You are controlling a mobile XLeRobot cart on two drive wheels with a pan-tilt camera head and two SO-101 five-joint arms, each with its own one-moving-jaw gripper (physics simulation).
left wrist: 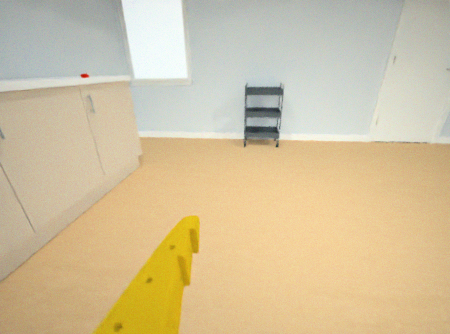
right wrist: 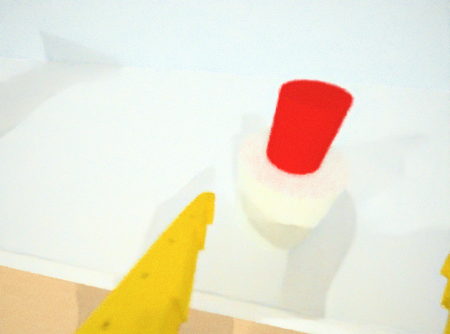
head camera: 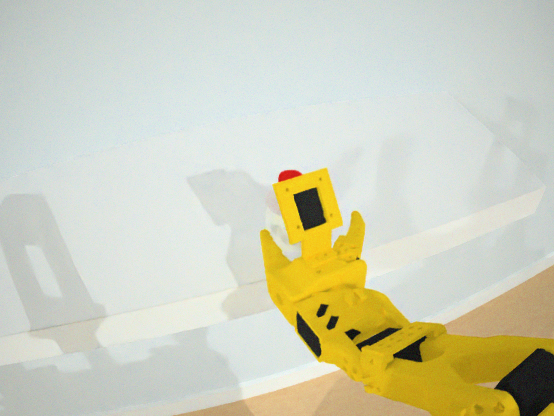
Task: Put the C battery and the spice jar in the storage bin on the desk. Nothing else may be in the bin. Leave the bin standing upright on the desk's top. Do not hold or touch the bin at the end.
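Places are measured from the left arm's base along level axes (x ahead, y left, z up), in millimetres.
Pixels of known places: left hand at its tool point: (left wrist: 198, 229); right hand at its tool point: (right wrist: 214, 203) (head camera: 267, 233).
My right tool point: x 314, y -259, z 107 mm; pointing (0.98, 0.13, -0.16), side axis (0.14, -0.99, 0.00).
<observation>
Behind a point stands the place of what it marks.
The spice jar (head camera: 275, 220) {x 324, y -270, z 110 mm} (right wrist: 290, 207) {x 315, y -286, z 112 mm}, with a tall red lid and a pale, see-through body, stands on a white top (head camera: 150, 200) {x 426, y -166, z 75 mm} (right wrist: 125, 175) {x 345, y -190, z 75 mm}. In the head camera it is partly hidden behind my right gripper (head camera: 310, 223) (right wrist: 327, 225). That gripper is open and empty; in the right wrist view the jar shows between and beyond its spread jaws, with no jaw plainly pressing on it. My left gripper (left wrist: 192, 222) is fully open, one notched jaw in view over the floor, away from the top. The C battery and storage bin cannot be made out.
The white top's front edge (head camera: 435, 230) {x 295, y -439, z 69 mm} runs below the jar, with a pale wall behind. In the left wrist view, a small red thing (left wrist: 84, 75) {x -1621, y -1231, z 148 mm} lies on a cabinet (left wrist: 55, 145) {x -1212, y -1206, z -224 mm} at the left; a dark three-tier trolley (left wrist: 263, 91) {x -2860, y 40, z -73 mm} stands by the far wall.
</observation>
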